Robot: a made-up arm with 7 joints. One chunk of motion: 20 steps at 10 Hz.
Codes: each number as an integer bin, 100 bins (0 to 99) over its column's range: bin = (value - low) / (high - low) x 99, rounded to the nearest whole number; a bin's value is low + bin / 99 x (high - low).
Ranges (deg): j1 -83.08..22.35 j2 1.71..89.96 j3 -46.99..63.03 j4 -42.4..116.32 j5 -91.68..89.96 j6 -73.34..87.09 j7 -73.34..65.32
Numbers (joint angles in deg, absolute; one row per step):
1: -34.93 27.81 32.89 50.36 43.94 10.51 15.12
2: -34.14 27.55 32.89 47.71 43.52 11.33 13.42
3: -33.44 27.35 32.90 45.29 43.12 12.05 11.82
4: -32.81 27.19 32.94 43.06 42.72 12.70 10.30
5: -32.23 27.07 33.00 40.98 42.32 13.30 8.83
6: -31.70 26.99 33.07 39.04 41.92 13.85 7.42
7: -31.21 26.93 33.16 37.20 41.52 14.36 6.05
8: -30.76 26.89 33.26 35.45 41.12 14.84 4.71
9: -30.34 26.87 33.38 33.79 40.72 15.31 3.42
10: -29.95 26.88 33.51 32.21 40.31 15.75 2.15
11: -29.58 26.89 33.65 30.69 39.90 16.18 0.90
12: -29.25 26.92 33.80 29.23 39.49 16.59 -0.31
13: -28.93 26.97 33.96 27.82 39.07 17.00 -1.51
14: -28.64 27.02 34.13 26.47 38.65 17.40 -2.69
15: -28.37 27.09 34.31 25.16 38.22 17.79 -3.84
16: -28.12 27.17 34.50 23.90 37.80 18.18 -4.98
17: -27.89 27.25 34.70 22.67 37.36 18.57 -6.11
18: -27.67 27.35 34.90 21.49 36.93 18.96 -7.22
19: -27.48 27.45 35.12 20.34 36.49 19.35 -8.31
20: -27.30 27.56 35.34 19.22 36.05 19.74 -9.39
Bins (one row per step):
1: 45 29 72 58 74 52 63
2: 46 29 72 56 74 52 62
3: 47 29 72 55 73 53 61
4: 47 29 72 53 73 53 60
5: 48 28 72 52 73 53 59
6: 48 28 72 51 73 54 58
7: 49 28 72 50 73 54 57
8: 49 28 72 49 72 54 56
9: 50 28 72 48 72 55 55
10: 50 28 72 47 72 55 54
11: 50 28 73 46 72 55 53
12: 51 28 73 45 71 55 52
13: 51 28 73 44 71 56 51
14: 51 28 73 43 71 56 50
15: 51 28 73 42 71 56 50
16: 52 29 73 41 71 56 49
17: 52 29 74 41 70 57 48
18: 52 29 74 40 70 57 47
19: 52 29 74 39 70 57 46
20: 52 29 74 38 70 57 46

